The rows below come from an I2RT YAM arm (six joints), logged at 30 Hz.
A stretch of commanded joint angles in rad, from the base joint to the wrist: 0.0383, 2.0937, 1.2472, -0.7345, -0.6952, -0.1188; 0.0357, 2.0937, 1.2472, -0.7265, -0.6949, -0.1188; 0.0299, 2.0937, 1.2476, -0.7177, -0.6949, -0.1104; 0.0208, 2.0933, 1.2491, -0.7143, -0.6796, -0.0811; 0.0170, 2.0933, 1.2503, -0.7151, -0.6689, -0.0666; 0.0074, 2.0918, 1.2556, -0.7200, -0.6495, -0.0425; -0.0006, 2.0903, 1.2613, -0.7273, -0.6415, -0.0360; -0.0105, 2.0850, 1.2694, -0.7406, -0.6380, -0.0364
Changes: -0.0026, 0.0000, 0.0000, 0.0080, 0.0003, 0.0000; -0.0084, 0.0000, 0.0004, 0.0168, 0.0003, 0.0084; -0.0175, -0.0004, 0.0019, 0.0202, 0.0156, 0.0377; -0.0213, -0.0004, 0.0031, 0.0194, 0.0263, 0.0522; -0.0309, -0.0019, 0.0084, 0.0145, 0.0457, 0.0763; -0.0389, -0.0034, 0.0141, 0.0072, 0.0537, 0.0828; -0.0488, -0.0087, 0.0222, -0.0061, 0.0572, 0.0824
